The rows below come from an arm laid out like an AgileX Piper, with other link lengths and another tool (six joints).
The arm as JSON. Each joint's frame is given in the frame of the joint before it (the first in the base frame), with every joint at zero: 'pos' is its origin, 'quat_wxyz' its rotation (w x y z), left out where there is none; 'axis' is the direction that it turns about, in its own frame. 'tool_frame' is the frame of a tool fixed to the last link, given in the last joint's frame.
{
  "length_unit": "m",
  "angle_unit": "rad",
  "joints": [
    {
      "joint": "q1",
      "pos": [
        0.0,
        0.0,
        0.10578
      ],
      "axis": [
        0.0,
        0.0,
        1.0
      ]
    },
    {
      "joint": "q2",
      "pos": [
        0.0,
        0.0,
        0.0
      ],
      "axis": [
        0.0,
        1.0,
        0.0
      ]
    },
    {
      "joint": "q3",
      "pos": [
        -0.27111,
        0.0,
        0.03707
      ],
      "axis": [
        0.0,
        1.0,
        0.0
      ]
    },
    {
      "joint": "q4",
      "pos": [
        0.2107,
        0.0,
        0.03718
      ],
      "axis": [
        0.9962,
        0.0,
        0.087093
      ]
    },
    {
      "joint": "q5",
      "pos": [
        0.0,
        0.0,
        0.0
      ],
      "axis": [
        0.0,
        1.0,
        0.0
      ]
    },
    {
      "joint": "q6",
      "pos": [
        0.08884,
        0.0,
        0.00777
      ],
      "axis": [
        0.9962,
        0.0,
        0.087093
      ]
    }
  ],
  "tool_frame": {
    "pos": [
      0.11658,
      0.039,
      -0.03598
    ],
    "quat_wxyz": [
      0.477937,
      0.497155,
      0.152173,
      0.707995
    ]
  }
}
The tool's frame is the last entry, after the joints.
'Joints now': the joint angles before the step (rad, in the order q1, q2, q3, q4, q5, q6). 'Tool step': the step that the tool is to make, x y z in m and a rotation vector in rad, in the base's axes. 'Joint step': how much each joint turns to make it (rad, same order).
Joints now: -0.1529 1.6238 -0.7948 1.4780 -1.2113 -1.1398
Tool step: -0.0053 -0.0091 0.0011 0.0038 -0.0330 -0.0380
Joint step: -0.0338 0.0000 0.0001 -0.0024 0.0002 0.0343
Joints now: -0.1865 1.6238 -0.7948 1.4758 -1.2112 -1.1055
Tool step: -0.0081 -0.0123 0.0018 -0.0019 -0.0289 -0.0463
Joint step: -0.0455 0.0001 -0.0002 -0.0071 -0.0006 0.0306
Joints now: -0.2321 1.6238 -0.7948 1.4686 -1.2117 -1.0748
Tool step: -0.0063 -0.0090 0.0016 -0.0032 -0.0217 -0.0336
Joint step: -0.0338 -0.0002 0.0000 -0.0066 -0.0006 0.0232
